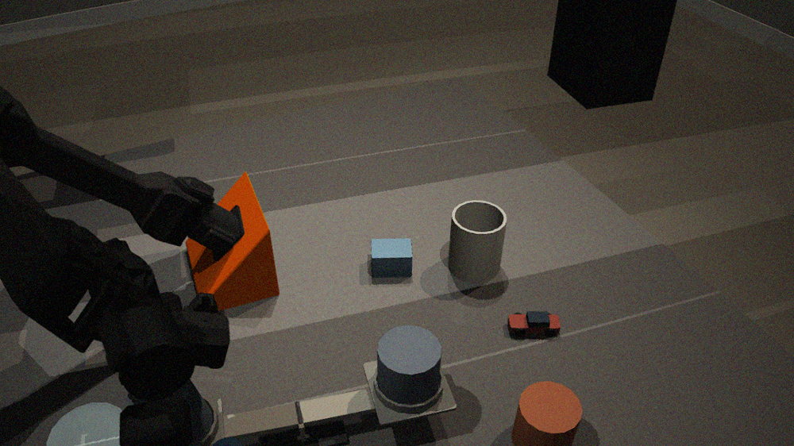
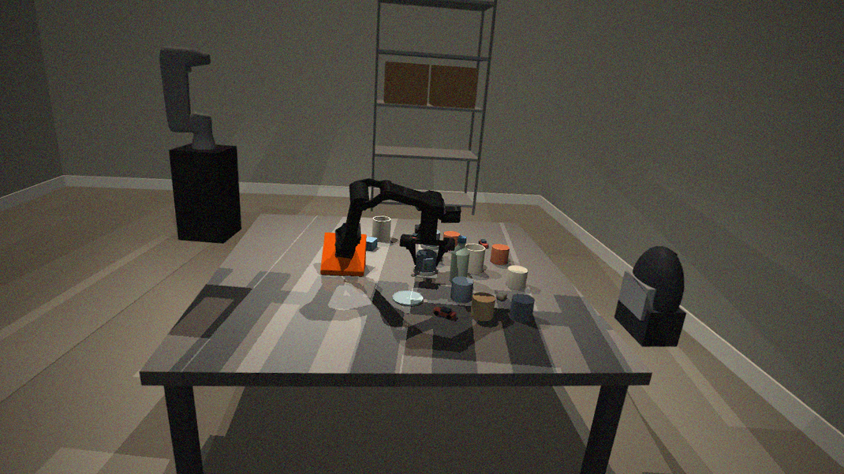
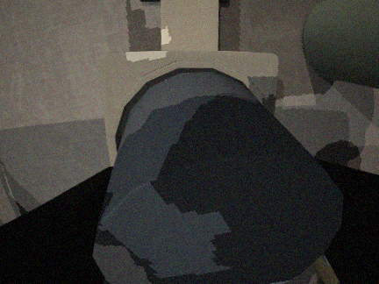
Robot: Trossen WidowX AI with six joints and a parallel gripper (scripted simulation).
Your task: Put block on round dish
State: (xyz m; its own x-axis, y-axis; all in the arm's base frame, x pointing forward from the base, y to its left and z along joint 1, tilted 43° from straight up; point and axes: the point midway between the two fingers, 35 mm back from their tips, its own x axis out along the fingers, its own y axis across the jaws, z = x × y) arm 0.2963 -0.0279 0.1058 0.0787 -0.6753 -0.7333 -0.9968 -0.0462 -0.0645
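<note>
Right now my gripper tip is 120 mm to the left of the pale round dish, 70 mm above it and 50 mm past it. Round my gripper tip: pale green block (10 mm below); then blue block (320 mm to the left, 240 mm behind, 60 mm below).
</note>
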